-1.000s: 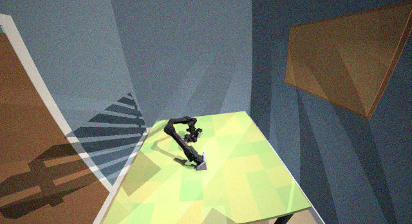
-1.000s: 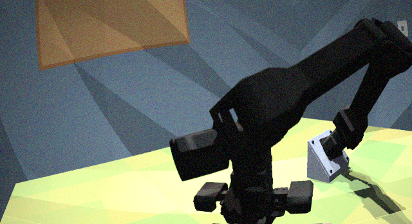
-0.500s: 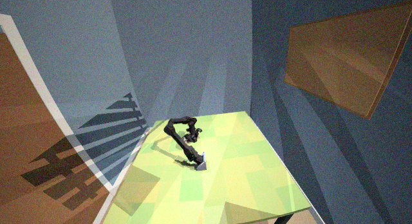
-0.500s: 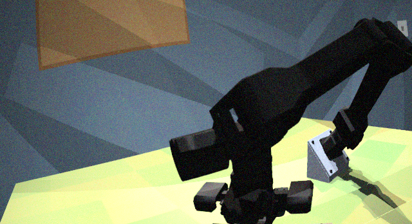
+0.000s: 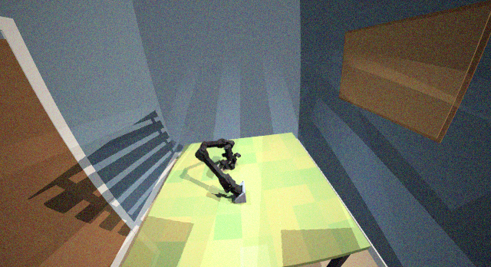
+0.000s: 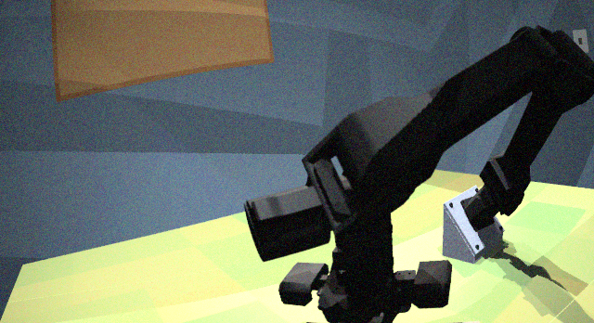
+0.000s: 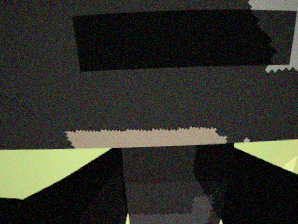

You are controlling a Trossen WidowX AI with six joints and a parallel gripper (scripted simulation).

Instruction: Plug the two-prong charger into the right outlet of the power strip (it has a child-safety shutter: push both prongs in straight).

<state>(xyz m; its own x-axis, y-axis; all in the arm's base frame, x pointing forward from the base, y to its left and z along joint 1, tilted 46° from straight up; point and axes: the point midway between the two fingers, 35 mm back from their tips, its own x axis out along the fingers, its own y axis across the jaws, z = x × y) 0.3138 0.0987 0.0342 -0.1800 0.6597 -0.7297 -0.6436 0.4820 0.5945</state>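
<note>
The two-prong charger is 10 mm to the left of my gripper tip, 10 mm ahead of it and 10 mm above it.
</note>
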